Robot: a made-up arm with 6 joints.
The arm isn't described. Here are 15 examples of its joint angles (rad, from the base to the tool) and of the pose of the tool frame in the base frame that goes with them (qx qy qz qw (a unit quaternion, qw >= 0); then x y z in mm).
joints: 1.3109 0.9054 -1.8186 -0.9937 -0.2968 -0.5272
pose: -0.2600 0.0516 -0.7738 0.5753 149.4 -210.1 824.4
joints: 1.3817 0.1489 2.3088 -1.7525 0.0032 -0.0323
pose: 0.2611 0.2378 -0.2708 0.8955 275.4 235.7 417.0
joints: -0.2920 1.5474 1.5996 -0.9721 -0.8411 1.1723
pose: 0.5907 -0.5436 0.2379 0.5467 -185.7 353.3 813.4
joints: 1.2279 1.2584 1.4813 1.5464 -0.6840 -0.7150
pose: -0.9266 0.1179 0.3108 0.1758 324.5 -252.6 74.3
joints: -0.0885 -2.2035 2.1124 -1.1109 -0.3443 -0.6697
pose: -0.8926 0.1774 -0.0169 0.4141 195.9 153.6 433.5
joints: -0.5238 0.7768 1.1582 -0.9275 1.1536 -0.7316
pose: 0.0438 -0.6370 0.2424 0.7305 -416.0 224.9 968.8
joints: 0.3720 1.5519 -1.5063 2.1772 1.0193 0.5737
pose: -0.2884 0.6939 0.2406 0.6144 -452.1 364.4 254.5
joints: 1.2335 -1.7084 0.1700 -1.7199 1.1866 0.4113
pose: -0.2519 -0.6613 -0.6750 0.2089 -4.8 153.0 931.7
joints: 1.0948 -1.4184 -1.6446 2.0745 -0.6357 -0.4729
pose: -0.5022 -0.5423 -0.5729 0.3543 188.4 126.0 1305.8
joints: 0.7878 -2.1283 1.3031 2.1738 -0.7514 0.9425
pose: 0.2912 -0.3992 -0.4839 0.7223 540.3 453.6 643.4
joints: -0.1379 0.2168 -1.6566 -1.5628 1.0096 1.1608
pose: -0.5463 0.0331 -0.3438 0.7630 -67.3 35.3 419.7
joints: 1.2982 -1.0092 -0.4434 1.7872 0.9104 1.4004
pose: 0.8539 0.2390 -0.4619 0.0179 564.6 -21.1 589.8
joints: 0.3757 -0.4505 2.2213 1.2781 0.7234 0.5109
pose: -0.5435 -0.1757 0.7611 0.3075 -191.2 215.6 9.9
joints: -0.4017 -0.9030 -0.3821 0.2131 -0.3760 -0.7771
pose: 0.1016 0.0913 -0.9183 0.3715 -242.0 -381.1 823.4
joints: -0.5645 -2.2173 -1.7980 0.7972 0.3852 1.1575
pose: -0.3707 0.3578 -0.6668 0.5384 -369.5 -55.1 196.8
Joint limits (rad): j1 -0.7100..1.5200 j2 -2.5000..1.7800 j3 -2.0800..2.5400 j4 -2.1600..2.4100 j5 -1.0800..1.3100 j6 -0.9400..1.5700
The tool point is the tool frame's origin. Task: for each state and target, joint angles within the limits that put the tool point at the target. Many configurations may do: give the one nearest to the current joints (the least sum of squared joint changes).
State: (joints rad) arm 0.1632 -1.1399 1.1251 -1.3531 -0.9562 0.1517
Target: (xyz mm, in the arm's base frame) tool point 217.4 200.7 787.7
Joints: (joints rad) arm 0.7025 -0.6206 1.7572 -1.8816 -1.0305 0.4804
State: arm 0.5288 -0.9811 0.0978 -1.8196 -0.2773 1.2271
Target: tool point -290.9 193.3 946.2
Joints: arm -0.0330 -1.6622 0.2581 -2.1600 -0.2220 1.4075
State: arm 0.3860 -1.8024 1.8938 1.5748 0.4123 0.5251
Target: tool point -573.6 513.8 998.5
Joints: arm -0.5516 -2.3388 2.5400 2.2535 0.3104 0.8183
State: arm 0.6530 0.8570 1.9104 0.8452 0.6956 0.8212
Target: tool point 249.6 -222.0 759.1
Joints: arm 0.6452 0.7438 1.7201 0.2202 0.7351 1.1757
